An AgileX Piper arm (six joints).
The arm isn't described. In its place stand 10 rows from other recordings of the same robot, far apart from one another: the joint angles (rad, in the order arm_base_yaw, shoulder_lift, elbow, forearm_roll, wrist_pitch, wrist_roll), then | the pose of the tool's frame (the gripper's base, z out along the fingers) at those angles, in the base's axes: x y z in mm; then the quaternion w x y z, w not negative.
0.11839, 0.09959, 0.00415, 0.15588, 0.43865, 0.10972 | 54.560, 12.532, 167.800, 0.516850, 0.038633, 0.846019, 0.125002
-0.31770, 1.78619, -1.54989, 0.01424, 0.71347, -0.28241 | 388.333, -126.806, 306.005, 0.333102, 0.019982, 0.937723, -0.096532
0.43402, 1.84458, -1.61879, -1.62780, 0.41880, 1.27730 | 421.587, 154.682, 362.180, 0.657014, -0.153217, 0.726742, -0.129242
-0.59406, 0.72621, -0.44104, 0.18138, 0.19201, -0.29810 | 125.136, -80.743, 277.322, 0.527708, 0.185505, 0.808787, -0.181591
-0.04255, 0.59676, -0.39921, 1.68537, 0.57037, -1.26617 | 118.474, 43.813, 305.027, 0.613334, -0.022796, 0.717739, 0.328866
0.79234, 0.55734, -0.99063, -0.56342, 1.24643, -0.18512 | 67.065, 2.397, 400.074, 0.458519, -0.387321, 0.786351, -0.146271
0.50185, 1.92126, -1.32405, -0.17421, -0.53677, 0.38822 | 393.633, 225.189, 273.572, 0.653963, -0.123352, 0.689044, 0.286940
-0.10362, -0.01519, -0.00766, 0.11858, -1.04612, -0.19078 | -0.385, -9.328, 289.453, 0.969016, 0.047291, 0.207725, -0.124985
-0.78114, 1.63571, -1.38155, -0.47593, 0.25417, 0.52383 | 270.445, -282.914, 347.618, 0.501711, 0.368678, 0.744778, -0.240145
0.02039, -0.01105, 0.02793, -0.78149, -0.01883, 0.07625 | 56.411, 2.357, 205.649, 0.694837, -0.244769, 0.631106, -0.242887
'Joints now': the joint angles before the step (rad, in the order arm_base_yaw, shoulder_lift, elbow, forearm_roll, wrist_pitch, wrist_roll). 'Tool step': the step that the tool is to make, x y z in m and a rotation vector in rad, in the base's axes. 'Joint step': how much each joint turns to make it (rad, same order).
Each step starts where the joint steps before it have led.
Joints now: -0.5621 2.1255 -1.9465 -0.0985 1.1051 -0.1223
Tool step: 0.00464 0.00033 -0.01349 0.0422 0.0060 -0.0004
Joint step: 0.0000 0.0287 -0.0005 0.0339 -0.0009 -0.0033
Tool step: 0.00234 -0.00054 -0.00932 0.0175 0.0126 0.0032
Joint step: 0.0000 0.0196 0.0000 0.0097 0.0001 -0.0047
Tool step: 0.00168 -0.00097 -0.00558 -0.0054 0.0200 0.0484
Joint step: 0.0000 0.0147 -0.0051 0.0010 0.0020 -0.0514
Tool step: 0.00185 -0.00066 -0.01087 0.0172 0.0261 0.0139
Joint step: 0.0000 0.0241 -0.0031 0.0055 0.0096 -0.0160
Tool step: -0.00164 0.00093 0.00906 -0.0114 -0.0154 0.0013
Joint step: 0.0000 -0.0190 0.0000 -0.0011 -0.0001 -0.0012
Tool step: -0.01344 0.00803 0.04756 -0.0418 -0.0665 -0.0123
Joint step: 0.0000 -0.1045 0.0018 -0.0039 0.0247 0.0121
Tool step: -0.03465 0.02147 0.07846 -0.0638 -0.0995 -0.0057
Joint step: 0.0000 -0.1843 0.0001 -0.0021 0.0663 0.0022
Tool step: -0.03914 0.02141 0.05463 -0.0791 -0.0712 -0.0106
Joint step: 0.0000 -0.1625 0.0296 -0.0314 0.0308 0.0025
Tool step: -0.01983 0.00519 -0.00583 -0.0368 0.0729 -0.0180
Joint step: 0.0000 -0.0716 0.1134 -0.0723 0.0003 0.0003
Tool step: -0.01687 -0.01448 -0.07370 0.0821 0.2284 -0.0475
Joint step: -0.0476 0.0061 0.2576 -0.0575 -0.0284 0.0000
